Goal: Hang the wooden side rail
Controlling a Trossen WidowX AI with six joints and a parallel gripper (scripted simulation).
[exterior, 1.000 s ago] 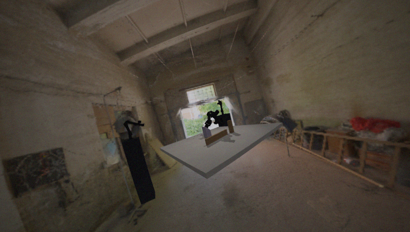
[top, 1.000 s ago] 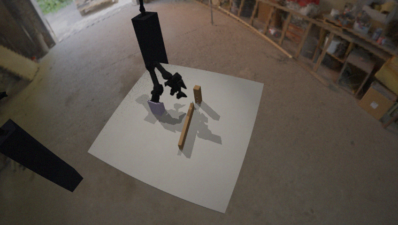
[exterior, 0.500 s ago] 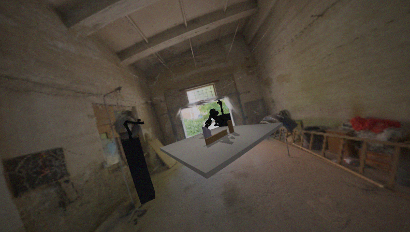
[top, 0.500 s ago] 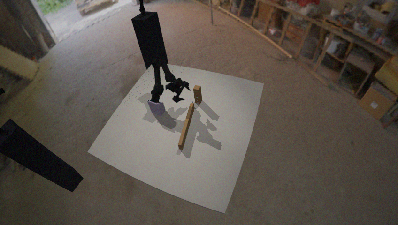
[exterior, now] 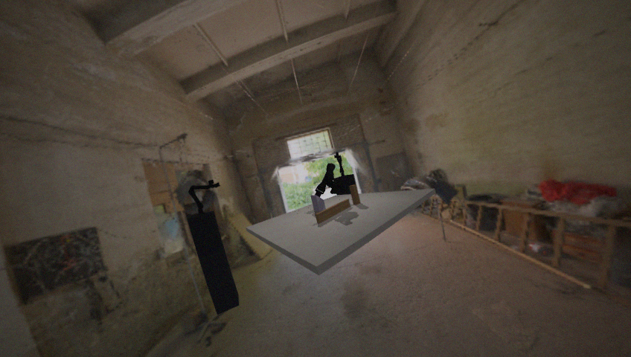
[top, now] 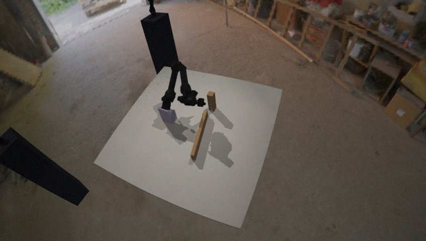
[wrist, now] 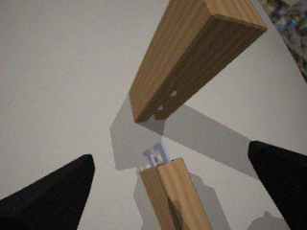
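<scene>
Now: the headboard post 9 cm to the left of my gripper tip, 5 cm below it and 3 cm ahead of it.
</scene>
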